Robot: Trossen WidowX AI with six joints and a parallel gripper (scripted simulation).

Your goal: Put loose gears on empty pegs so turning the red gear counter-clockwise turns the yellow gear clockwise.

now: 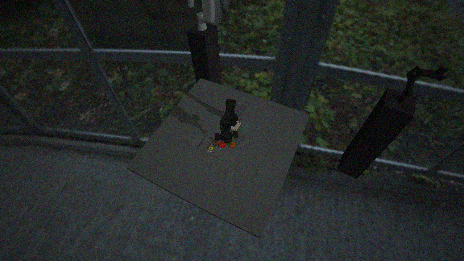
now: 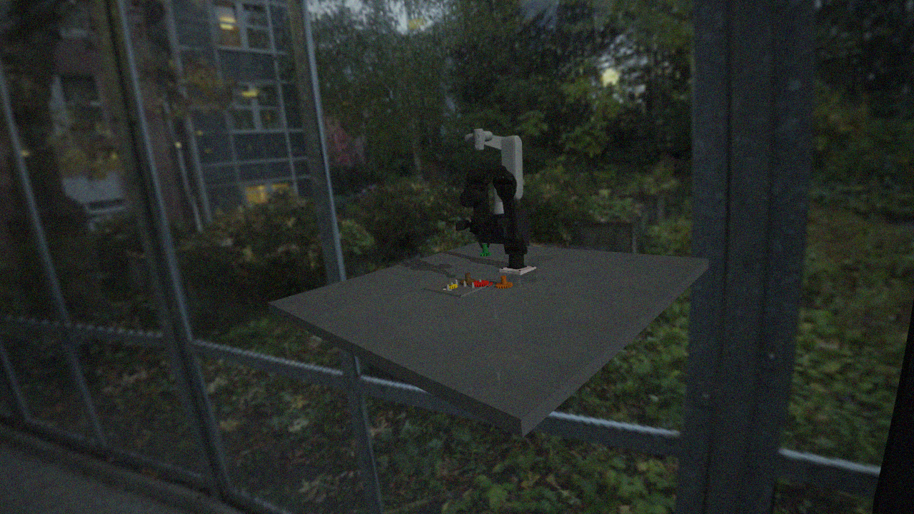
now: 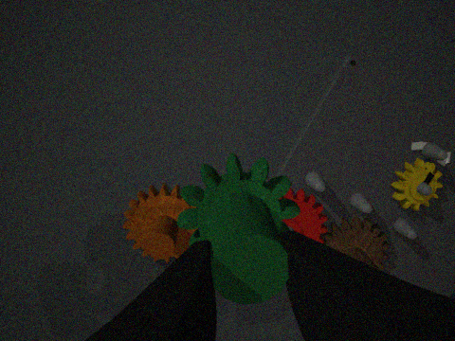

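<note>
Now: the yellow gear 15 cm to the right of my gripper tip, 15 cm below it and 5 cm ahead of it. From my gripper tip the other things lie so: orange gear (15 cm below, 8 cm behind); then red gear (15 cm below, 8 cm to the right, 3 cm behind); then green gear (1 cm below).
</note>
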